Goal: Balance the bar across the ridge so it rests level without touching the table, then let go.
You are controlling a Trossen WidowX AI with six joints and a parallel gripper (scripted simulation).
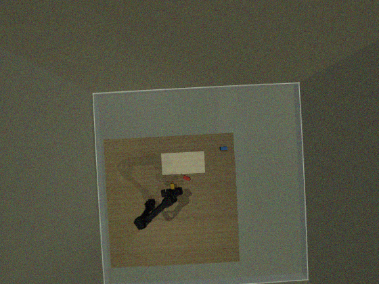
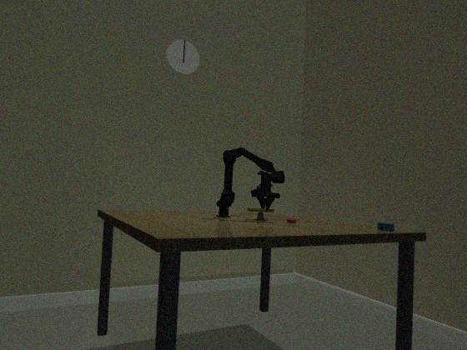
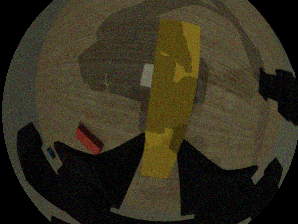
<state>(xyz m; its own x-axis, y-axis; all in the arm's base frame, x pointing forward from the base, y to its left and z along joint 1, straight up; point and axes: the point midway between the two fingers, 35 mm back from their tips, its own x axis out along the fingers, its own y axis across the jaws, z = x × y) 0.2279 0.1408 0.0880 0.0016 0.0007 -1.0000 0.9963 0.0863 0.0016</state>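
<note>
The yellow bar is 3 cm to the right of my gripper tip. From my gripper tip the other things lie so: blue block: 51 cm ahead, 36 cm to the left, 4 cm below; then red block: 13 cm ahead, 8 cm to the left, 5 cm below.
</note>
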